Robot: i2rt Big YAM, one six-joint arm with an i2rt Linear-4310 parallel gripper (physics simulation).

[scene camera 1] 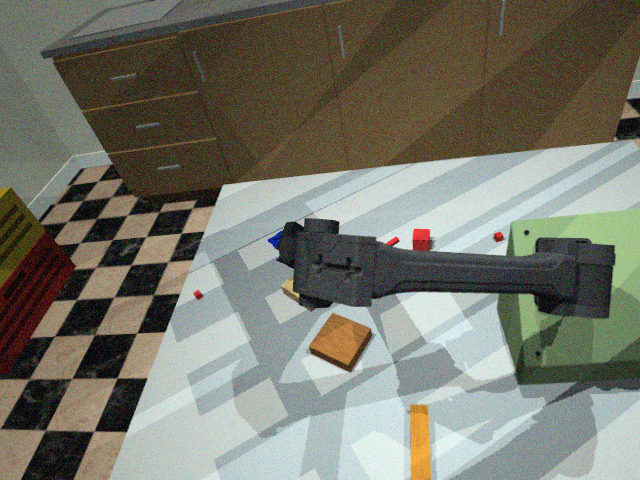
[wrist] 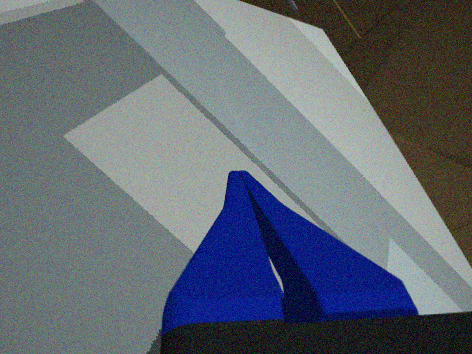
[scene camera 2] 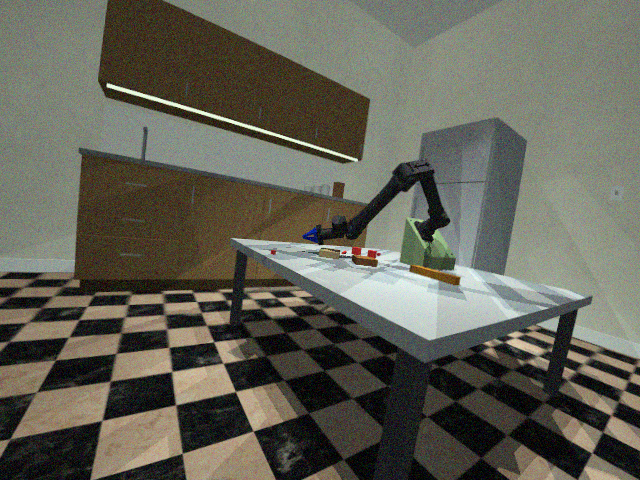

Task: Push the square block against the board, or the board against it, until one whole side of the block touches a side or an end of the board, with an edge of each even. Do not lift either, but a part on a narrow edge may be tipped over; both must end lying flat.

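Frame: origin at the arm's base, x back, y down, z right, level; metres.
Seen in the pictures: gripper, fingertip midpoint: (scene camera 1: 269,241) (wrist: 236,183) (scene camera 2: 302,237); arm's base, link origin: (scene camera 2: 422,232).
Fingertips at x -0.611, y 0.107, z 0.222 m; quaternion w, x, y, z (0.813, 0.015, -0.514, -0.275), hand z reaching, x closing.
Offsets run from my fingertips to a thing's top centre.
The square block @[dx +0.202, dy +0.045, dz -0.256 m] (scene camera 1: 339,341) (scene camera 2: 364,260), orange-brown wood, lies flat near the table's middle. The pale wooden piece, which I take as the board @[dx +0.123, dy +0.045, dz -0.081 m] (scene camera 1: 290,289) (scene camera 2: 329,253), lies farther back and left, largely hidden under the arm in scene camera 1; its full outline is hidden there. In scene camera 2 a gap shows between block and board. My gripper (scene camera 1: 271,240) (scene camera 2: 304,236) (wrist: 236,183) has blue fingers, shut and empty. It is raised above the table, to the back left of the board. Neither block nor board shows in the wrist view.
A long orange bar @[dx +0.361, dy +0.045, dz -0.507 m] (scene camera 1: 420,444) (scene camera 2: 434,274) lies toward the front right. A red cube @[dx +0.381, dy +0.036, dz +0.039 m] (scene camera 1: 421,239) (scene camera 2: 356,250) and a red stick @[dx +0.291, dy +0.062, dz +0.033 m] (scene camera 1: 392,241) lie behind the arm. A small red cube @[dx -0.188, dy +0.060, dz -0.120 m] (scene camera 1: 197,294) (scene camera 2: 272,252) is near the left edge. The green base (scene camera 1: 527,289) (scene camera 2: 439,262) stands right.
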